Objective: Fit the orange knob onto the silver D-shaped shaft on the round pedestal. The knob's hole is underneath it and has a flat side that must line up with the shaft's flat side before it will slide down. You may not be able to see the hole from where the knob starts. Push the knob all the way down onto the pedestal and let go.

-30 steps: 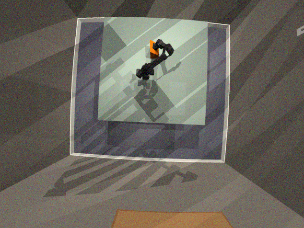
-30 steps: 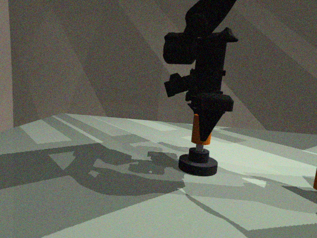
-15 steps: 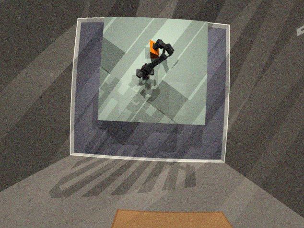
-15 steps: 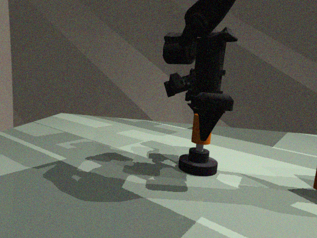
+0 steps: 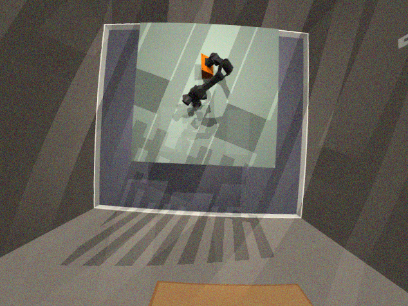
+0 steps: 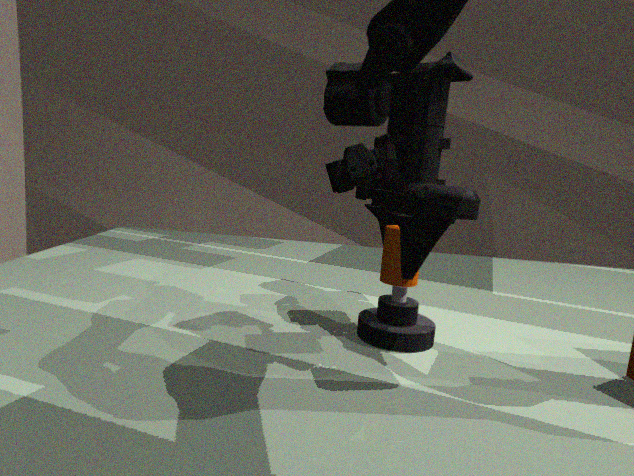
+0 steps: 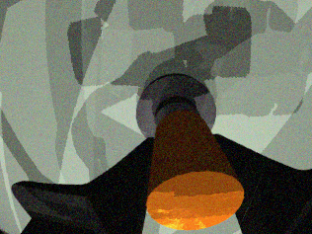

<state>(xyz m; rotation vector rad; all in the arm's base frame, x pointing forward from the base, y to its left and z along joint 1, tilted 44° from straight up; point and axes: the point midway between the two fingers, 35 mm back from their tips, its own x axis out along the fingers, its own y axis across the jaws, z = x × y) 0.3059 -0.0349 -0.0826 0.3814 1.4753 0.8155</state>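
Right now the orange knob is 30 mm above my gripper tip. Also, from my gripper tip: round pedestal: 40 mm below.
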